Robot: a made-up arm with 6 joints. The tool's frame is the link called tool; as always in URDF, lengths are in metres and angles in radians. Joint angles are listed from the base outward. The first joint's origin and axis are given. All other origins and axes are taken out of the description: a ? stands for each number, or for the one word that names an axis. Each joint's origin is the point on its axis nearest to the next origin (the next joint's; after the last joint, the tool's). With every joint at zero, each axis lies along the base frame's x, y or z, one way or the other. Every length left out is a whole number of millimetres.
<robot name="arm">
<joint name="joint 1" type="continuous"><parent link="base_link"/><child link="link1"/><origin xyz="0 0 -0.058" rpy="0 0 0"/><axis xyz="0 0 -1"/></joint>
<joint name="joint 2" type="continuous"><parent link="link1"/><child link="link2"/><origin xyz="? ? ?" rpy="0 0 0"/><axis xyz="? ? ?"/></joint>
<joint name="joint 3" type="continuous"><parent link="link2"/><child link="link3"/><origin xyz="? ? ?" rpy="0 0 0"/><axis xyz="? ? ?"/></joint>
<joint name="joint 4" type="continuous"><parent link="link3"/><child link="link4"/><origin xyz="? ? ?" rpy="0 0 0"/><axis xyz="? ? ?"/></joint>
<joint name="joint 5" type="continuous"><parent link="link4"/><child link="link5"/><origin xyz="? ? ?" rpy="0 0 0"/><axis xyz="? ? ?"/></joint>
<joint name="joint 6" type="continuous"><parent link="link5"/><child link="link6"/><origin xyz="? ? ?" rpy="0 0 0"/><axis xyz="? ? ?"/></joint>
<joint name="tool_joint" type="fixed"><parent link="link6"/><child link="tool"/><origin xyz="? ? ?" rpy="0 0 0"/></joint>
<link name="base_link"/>
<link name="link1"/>
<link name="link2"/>
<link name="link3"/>
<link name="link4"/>
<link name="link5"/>
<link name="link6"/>
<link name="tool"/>
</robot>
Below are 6 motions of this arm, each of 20 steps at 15 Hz.
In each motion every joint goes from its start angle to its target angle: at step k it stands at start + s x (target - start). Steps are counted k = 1, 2, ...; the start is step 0. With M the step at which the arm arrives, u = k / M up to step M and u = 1 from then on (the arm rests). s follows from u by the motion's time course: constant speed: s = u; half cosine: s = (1 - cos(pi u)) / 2; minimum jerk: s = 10 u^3 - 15 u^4 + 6 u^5.
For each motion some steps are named. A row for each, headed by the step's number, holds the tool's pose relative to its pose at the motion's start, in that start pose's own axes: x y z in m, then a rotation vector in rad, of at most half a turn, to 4 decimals.
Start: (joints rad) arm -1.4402 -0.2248 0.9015 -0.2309 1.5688 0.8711
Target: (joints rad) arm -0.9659 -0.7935 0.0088 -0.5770 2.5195 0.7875
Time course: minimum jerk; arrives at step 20
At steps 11, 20:
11: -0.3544 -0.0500 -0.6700 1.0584 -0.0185 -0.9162
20: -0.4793 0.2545 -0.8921 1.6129 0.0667 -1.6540

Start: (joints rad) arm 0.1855 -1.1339 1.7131 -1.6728 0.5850 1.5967
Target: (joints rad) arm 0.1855 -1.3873 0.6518 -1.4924 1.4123 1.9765
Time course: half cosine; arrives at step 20
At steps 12, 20:
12: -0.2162 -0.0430 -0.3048 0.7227 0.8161 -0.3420
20: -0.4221 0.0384 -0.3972 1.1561 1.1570 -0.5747

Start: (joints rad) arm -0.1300 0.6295 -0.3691 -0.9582 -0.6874 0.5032
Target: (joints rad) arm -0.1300 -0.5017 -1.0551 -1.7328 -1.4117 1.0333
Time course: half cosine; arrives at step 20
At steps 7, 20:
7: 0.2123 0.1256 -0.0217 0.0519 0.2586 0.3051
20: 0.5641 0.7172 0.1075 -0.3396 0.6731 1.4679

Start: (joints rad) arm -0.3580 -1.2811 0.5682 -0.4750 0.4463 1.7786
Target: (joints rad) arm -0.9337 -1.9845 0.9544 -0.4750 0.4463 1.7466
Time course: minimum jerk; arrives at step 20
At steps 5, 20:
5: 0.0816 0.0217 0.0567 -0.0699 0.0201 0.0788
20: 0.6982 0.4791 0.1678 -0.4317 0.1891 0.8294

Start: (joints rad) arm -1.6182 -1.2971 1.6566 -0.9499 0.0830 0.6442
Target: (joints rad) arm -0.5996 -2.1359 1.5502 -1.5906 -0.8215 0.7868
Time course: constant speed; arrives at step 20
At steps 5, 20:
5: -0.1230 0.1842 0.0982 -0.3503 0.0094 -0.2433
20: 0.0415 0.6701 0.0837 -1.1916 0.4267 -1.0965

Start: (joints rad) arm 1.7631 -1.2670 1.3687 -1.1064 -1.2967 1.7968
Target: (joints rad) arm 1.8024 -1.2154 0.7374 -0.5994 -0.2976 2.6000
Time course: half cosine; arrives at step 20
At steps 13, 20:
13: 0.2423 0.1478 -0.2608 0.5959 0.4945 0.9483
20: 0.2777 0.3328 -0.3319 0.7031 0.6835 1.4168

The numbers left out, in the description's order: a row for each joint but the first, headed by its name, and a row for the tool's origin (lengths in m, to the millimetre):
joint 2: xyz -0.014 -0.04 0, axis -1 0 0
joint 3: xyz 0 -0.327 0.046, axis 0 0 1
joint 4: xyz -0.198 -0.308 0, axis 1 0 0
joint 5: xyz 0 -0.082 0.034, axis 0 0 -1
joint 6: xyz 0.013 -0.297 0, axis 0 1 0
tool: xyz -0.116 0 0.159

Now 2 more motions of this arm.
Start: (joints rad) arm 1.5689 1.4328 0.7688 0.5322 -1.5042 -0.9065
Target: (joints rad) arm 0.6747 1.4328 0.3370 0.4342 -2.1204 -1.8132
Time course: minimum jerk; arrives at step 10
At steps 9, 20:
9: 0.2347 0.0452 -0.2073 0.4963 -0.0923 0.7615
20: 0.2351 0.0459 -0.2099 0.5031 -0.0914 0.7649

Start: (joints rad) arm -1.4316 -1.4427 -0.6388 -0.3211 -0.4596 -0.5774
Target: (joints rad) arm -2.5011 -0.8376 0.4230 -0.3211 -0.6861 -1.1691
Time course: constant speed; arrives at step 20
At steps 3, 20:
3: 0.2017 -0.0901 0.0343 0.0309 0.0059 0.2706
20: 1.2518 0.2997 -0.6123 1.1645 0.4302 1.3879

